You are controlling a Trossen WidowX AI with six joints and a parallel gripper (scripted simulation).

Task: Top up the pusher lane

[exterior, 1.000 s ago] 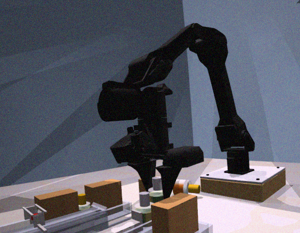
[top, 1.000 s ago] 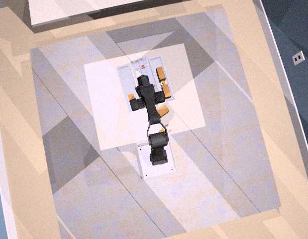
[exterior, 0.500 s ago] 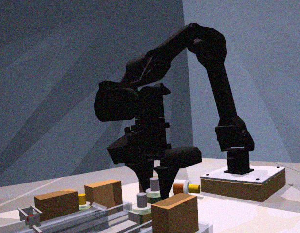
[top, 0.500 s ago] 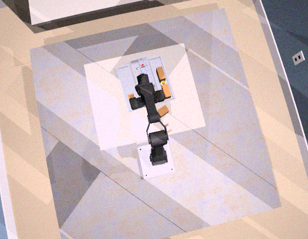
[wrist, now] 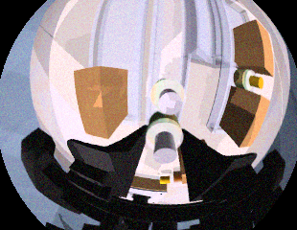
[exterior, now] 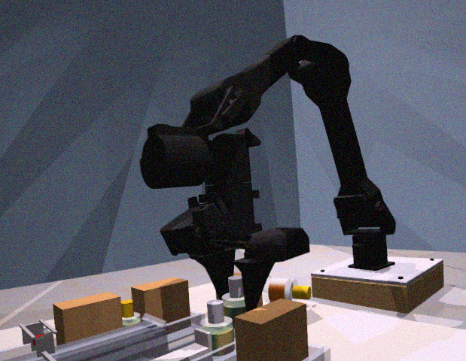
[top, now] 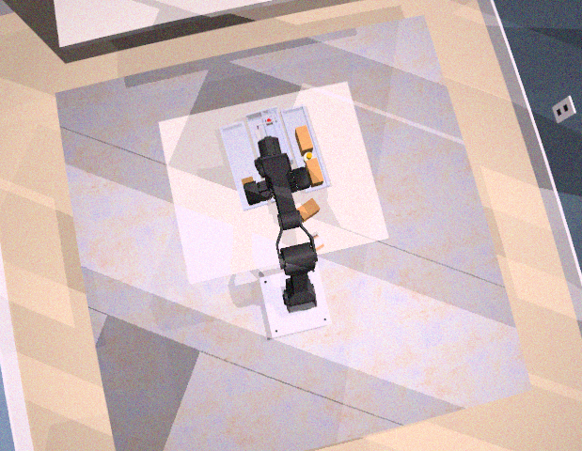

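Now: the sprung lane 16 cm ahead of my gripper tip, 3 cm below it and 1 cm to the left of it. The rest, counted from my gripper tip: red mark 23 cm ahead, 2 cm above, 1 cm to the left.
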